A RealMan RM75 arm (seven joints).
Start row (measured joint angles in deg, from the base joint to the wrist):
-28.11 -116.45 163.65 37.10 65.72 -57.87 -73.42
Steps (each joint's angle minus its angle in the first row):
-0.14 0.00 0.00 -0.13 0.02 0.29 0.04
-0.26 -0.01 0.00 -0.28 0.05 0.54 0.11
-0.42 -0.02 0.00 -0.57 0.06 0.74 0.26
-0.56 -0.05 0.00 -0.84 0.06 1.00 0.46
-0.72 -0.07 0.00 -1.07 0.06 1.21 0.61
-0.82 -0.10 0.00 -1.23 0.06 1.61 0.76
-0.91 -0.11 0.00 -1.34 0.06 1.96 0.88
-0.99 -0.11 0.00 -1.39 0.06 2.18 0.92
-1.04 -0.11 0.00 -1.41 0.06 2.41 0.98
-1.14 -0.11 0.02 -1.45 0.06 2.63 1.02
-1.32 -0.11 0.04 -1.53 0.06 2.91 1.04
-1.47 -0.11 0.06 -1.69 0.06 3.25 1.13
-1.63 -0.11 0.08 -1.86 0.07 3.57 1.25
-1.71 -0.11 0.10 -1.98 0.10 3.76 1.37
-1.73 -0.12 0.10 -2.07 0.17 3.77 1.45
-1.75 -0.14 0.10 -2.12 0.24 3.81 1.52
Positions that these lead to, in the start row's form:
-28.25 -116.45 163.65 36.97 65.74 -57.58 -73.38
-28.37 -116.46 163.65 36.82 65.77 -57.33 -73.31
-28.53 -116.47 163.65 36.53 65.78 -57.13 -73.16
-28.67 -116.50 163.65 36.26 65.78 -56.87 -72.96
-28.83 -116.52 163.65 36.03 65.78 -56.66 -72.81
-28.93 -116.55 163.65 35.87 65.78 -56.26 -72.66
-29.02 -116.56 163.65 35.76 65.78 -55.91 -72.54
-29.10 -116.56 163.65 35.71 65.78 -55.69 -72.50
-29.15 -116.56 163.65 35.69 65.78 -55.46 -72.44
-29.25 -116.56 163.67 35.65 65.78 -55.24 -72.40
-29.43 -116.56 163.69 35.57 65.78 -54.96 -72.38
-29.58 -116.56 163.71 35.41 65.78 -54.62 -72.29
-29.74 -116.56 163.73 35.24 65.79 -54.30 -72.17
-29.82 -116.56 163.75 35.12 65.82 -54.11 -72.05
-29.84 -116.57 163.75 35.03 65.89 -54.10 -71.97
-29.86 -116.59 163.75 34.98 65.96 -54.06 -71.90

